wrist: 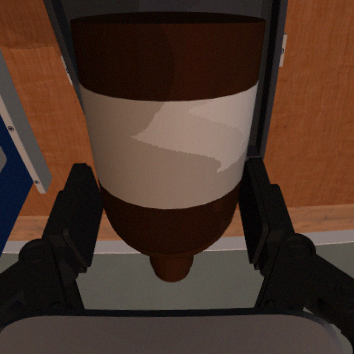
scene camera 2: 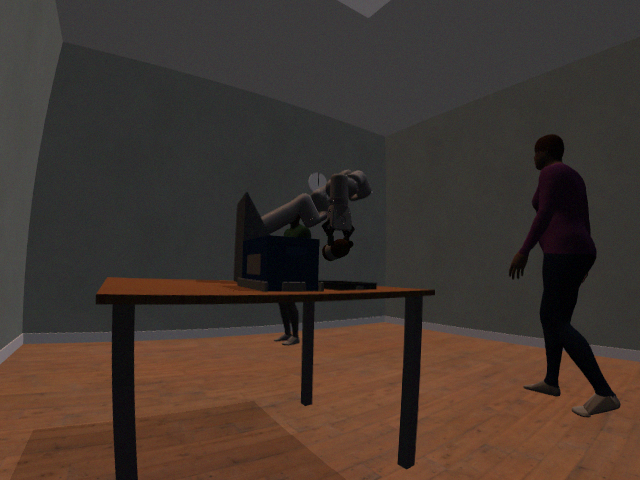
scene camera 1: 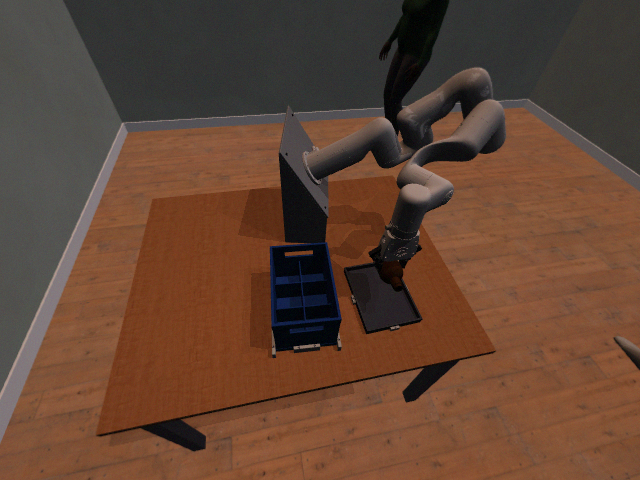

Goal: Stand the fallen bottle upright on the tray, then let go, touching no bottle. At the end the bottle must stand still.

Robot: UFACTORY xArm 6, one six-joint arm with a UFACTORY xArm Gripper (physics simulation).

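Frame: origin at the arm's base, x ahead, y left, z up, level; millimetres.
Seen in the pictures: gripper, fingertip midpoint: point(wrist: 168, 180) point(scene camera 2: 338, 246) point(scene camera 1: 389, 266); arm's base, origin of the base link: point(scene camera 2: 259, 228) point(scene camera 1: 311, 168).
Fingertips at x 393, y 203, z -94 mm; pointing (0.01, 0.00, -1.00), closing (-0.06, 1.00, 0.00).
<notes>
Pixels of each thing's top centre, then the offset from my fingertips to it. Level surfaces: height alone.
- brown bottle, middle of its top: point(wrist: 168, 241) point(scene camera 1: 392, 263) point(scene camera 2: 339, 239) dz +29, dx +8, dy +1 mm
- black tray, middle of its top: point(wrist: 172, 62) point(scene camera 1: 381, 291) point(scene camera 2: 338, 281) dz -145, dx +2, dy +0 mm
- blue divided crate, middle of its top: point(scene camera 1: 302, 279) point(scene camera 2: 278, 240) dz +5, dx +22, dy -274 mm
- table, its level: dz -170 mm
A brown bottle point(scene camera 1: 391, 273) point(scene camera 2: 337, 249) point(wrist: 170, 145) with a white label hangs in the air, tilted far over from upright. In scene camera 2 its neck end shows a little higher than its base. My gripper point(scene camera 1: 391, 265) point(scene camera 2: 339, 241) point(wrist: 168, 180) points down and is shut on the bottle, with one finger on each side near its shoulder. The black tray point(scene camera 1: 382, 312) point(scene camera 2: 361, 284) point(wrist: 271, 75) lies on the table below, and the bottle is clear above it. The bottle hides part of the tray in the wrist view.
A blue divided crate point(scene camera 1: 306, 338) point(scene camera 2: 289, 263) point(wrist: 11, 192) stands beside the tray on the table point(scene camera 1: 196, 310) point(scene camera 2: 170, 287). The arm's grey mounting stand point(scene camera 1: 305, 222) point(scene camera 2: 248, 227) rises behind the crate. A person in purple point(scene camera 2: 563, 217) and one in green point(scene camera 1: 423, 25) are in the room.
</notes>
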